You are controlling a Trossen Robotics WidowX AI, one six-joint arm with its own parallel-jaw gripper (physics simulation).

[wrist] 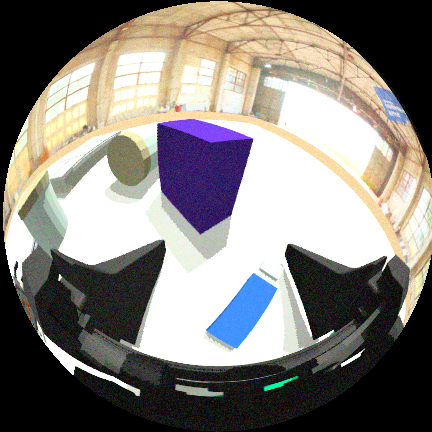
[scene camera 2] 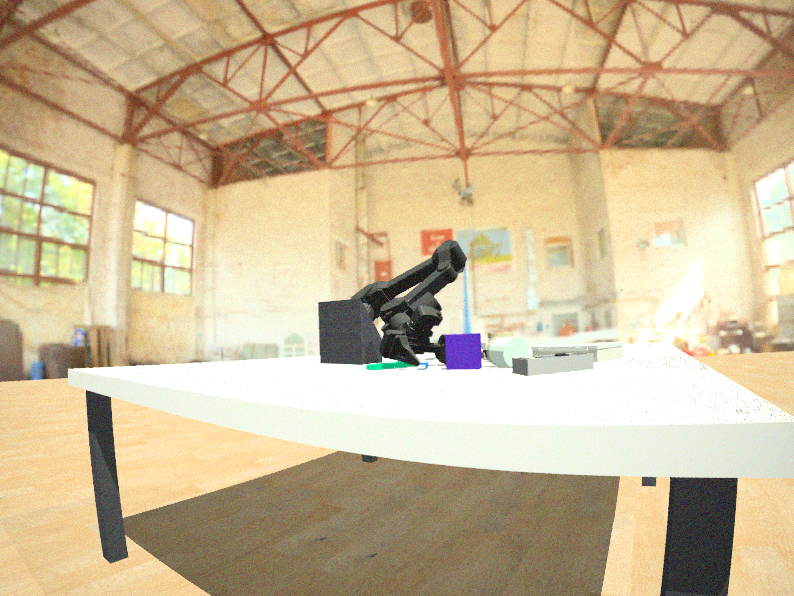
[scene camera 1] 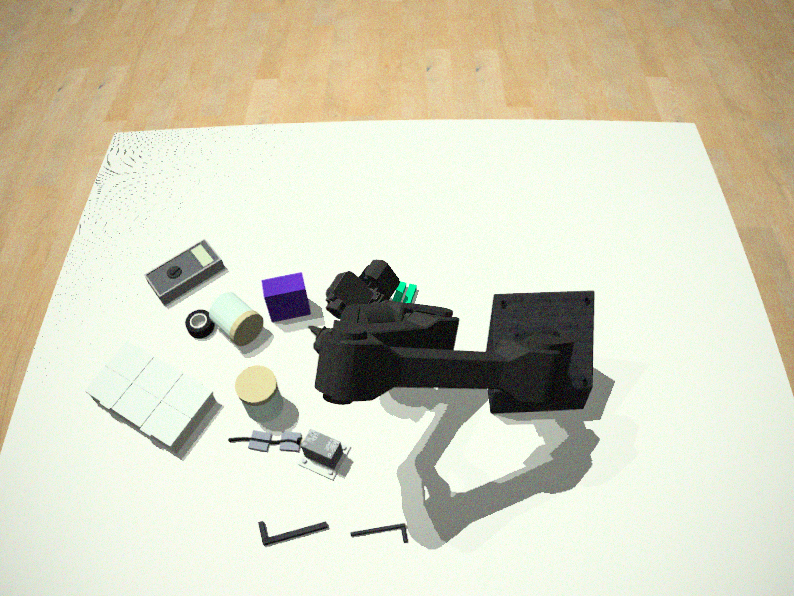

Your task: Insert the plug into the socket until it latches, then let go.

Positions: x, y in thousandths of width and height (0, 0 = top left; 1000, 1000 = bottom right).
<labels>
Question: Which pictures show my gripper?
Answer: The wrist view, scene camera 2 and scene camera 1: all of them.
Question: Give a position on a purple cube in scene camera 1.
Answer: At 360, 497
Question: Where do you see a purple cube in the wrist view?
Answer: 464, 381
</labels>
